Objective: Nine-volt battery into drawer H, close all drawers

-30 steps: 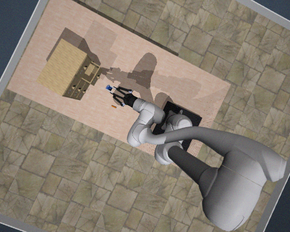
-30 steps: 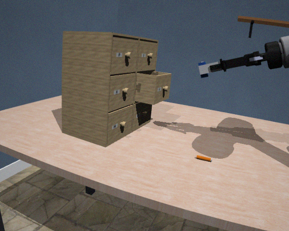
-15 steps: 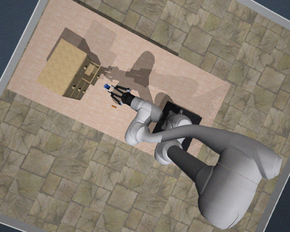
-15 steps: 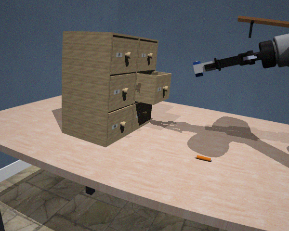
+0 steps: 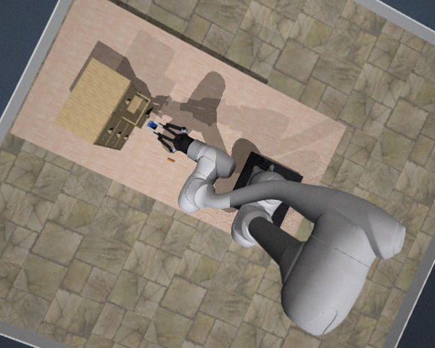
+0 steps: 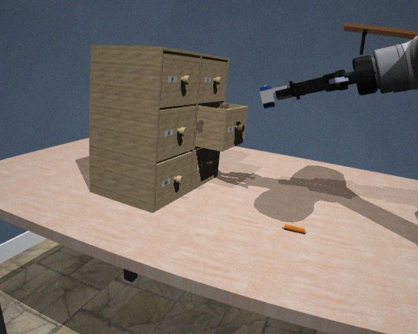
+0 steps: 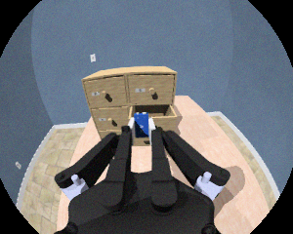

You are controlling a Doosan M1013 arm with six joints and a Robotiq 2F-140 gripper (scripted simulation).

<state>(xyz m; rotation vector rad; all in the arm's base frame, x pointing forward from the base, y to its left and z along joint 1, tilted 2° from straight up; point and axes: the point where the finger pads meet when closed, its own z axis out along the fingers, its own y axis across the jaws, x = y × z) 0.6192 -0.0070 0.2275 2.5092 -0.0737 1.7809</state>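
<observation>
Right now the drawer is 180 mm ahead of my hand, 50 mm to the right of it and 120 mm below it. Also, from my hand: small orange cylinder 90 mm behind, 110 mm to the left, 250 mm below; then nine-volt battery 30 mm ahead.
</observation>
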